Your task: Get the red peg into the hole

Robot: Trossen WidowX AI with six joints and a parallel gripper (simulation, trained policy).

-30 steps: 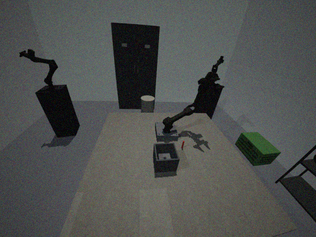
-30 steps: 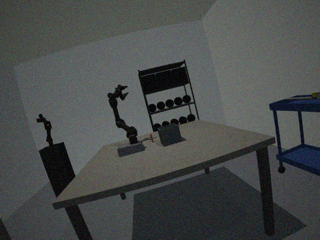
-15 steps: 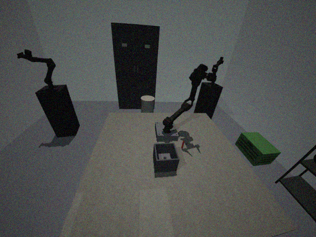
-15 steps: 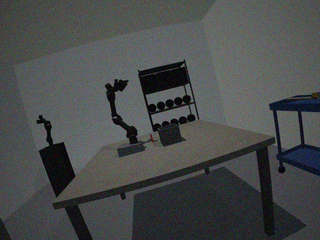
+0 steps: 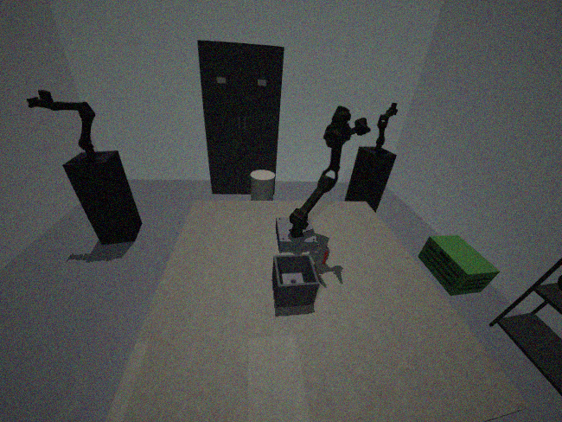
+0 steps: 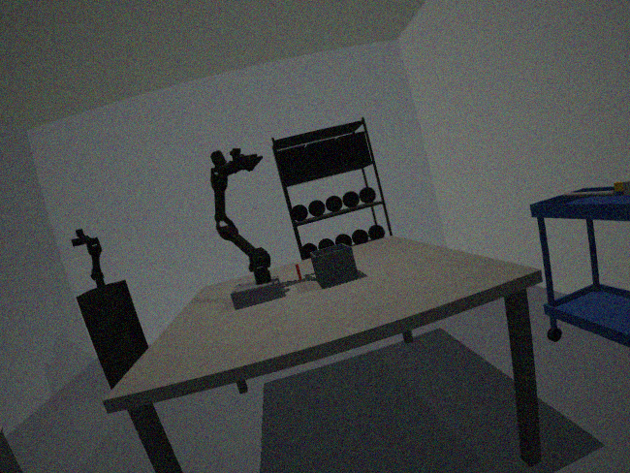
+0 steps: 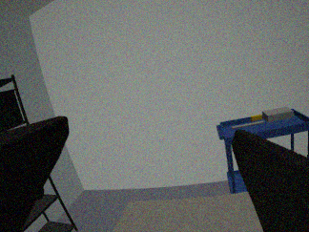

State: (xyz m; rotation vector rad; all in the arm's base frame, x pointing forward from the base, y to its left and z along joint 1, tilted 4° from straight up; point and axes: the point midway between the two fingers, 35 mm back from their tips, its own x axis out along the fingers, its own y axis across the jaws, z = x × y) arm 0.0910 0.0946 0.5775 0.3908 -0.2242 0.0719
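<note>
The red peg lies 60 cm below my gripper tip, 4 cm to the right of it and 3 cm ahead of it. From my gripper tip the other things lie so: pale plate (59 cm below, 25 cm to the right, 15 cm ahead).
</note>
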